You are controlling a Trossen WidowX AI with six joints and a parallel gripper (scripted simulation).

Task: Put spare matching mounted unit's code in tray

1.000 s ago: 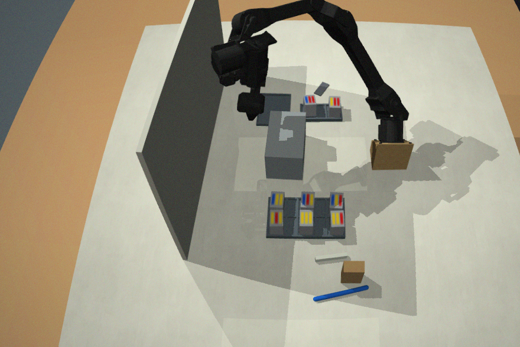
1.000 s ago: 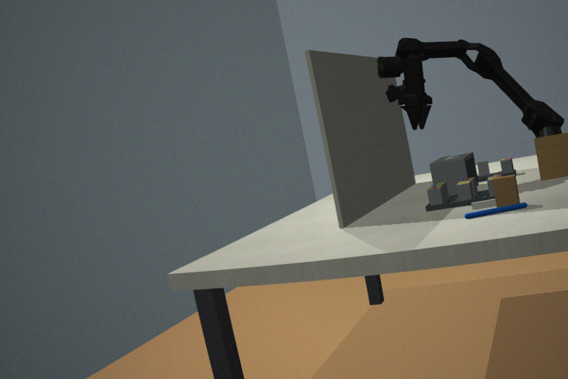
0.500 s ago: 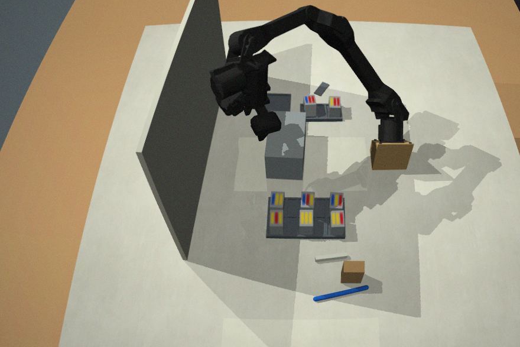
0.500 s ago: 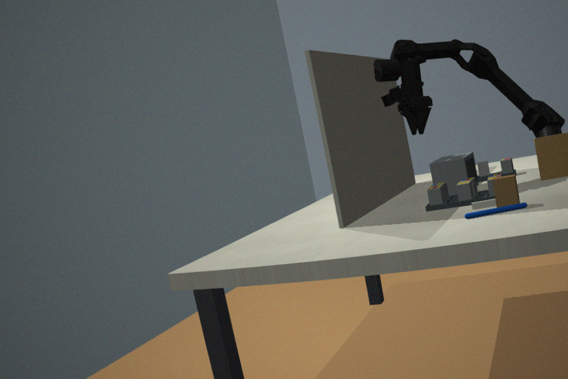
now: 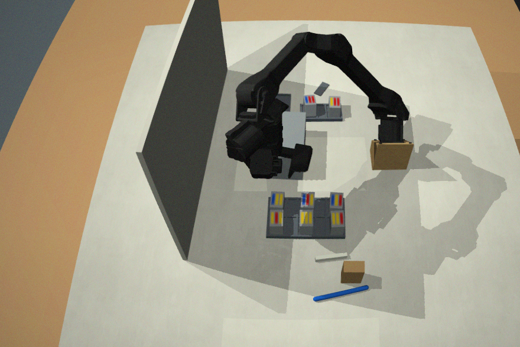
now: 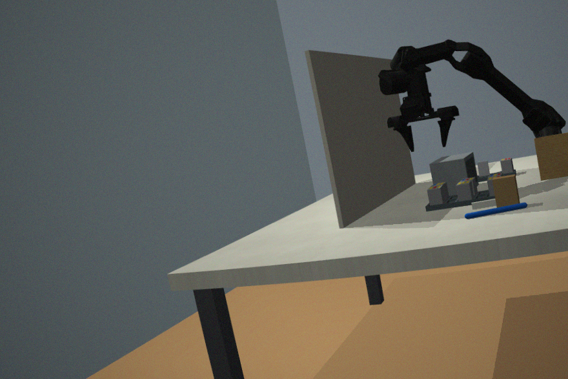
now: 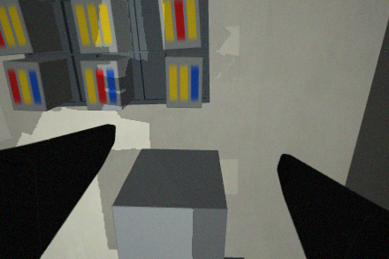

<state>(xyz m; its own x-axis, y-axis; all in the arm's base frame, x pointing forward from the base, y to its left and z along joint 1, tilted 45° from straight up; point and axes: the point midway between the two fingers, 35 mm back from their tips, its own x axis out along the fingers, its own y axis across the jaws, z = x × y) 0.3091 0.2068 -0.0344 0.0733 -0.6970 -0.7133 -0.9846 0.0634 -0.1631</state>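
My gripper tip is now 16 cm to the left of the grey mounted unit, 9 cm above it and 2 cm past it. Also, from my gripper tip: brown box (21 cm behind, 20 cm to the left, 11 cm below); grey wall panel (21 cm ahead, 17 cm to the right, 8 cm above); blue rod (25 cm to the left, 19 cm behind, 14 cm below).
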